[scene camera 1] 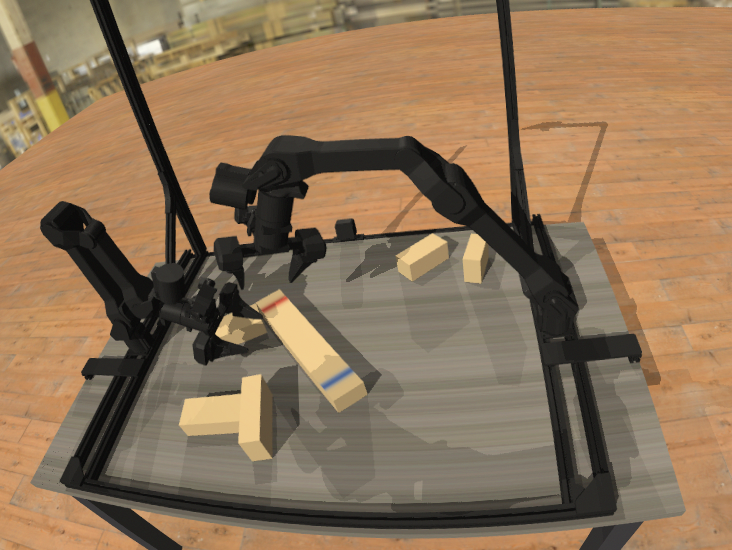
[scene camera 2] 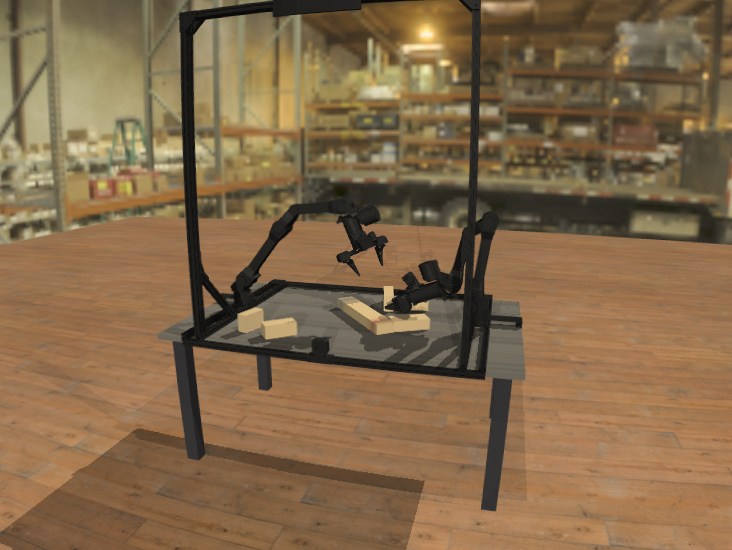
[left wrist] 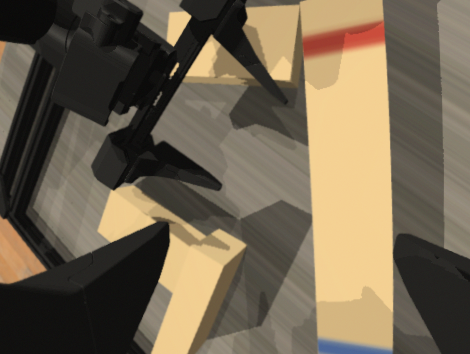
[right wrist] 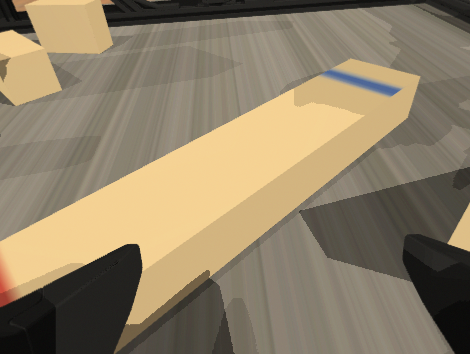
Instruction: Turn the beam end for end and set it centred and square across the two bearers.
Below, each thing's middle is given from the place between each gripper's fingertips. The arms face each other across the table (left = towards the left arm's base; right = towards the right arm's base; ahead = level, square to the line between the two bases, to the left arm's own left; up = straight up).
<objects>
The beam [scene camera 1: 341, 386] is 9 cm to the left of my right hand, 4 cm below it and 1 cm behind it.
The beam is 3 cm to the left of my left hand and 16 cm below it.
</objects>
